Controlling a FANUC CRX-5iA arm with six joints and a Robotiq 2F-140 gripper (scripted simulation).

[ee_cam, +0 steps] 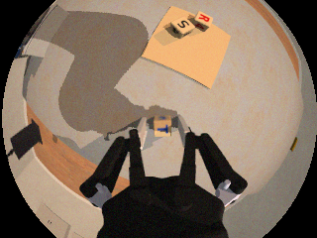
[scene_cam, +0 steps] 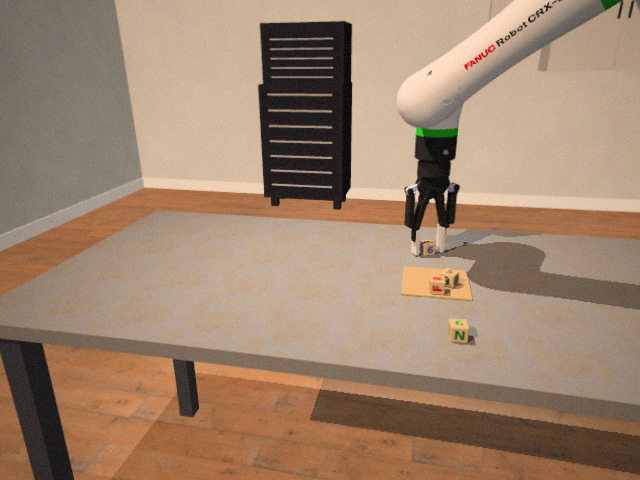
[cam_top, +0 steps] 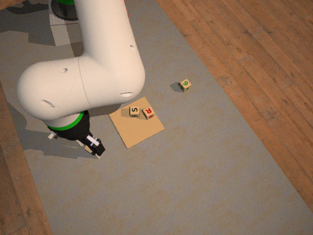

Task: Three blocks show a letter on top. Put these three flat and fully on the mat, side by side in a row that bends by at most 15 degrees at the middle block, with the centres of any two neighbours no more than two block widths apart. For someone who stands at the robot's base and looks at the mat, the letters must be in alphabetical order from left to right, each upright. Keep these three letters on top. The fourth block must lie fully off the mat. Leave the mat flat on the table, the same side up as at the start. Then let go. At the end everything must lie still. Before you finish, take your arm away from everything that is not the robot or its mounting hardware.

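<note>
The tan mat lies 170 mm to the left of my hand and 30 mm below it. Also, from my hand: S block (180 mm to the left, 30 mm behind, 10 mm below); green-marked block (390 mm to the left, 20 mm below, 20 mm behind).
</note>
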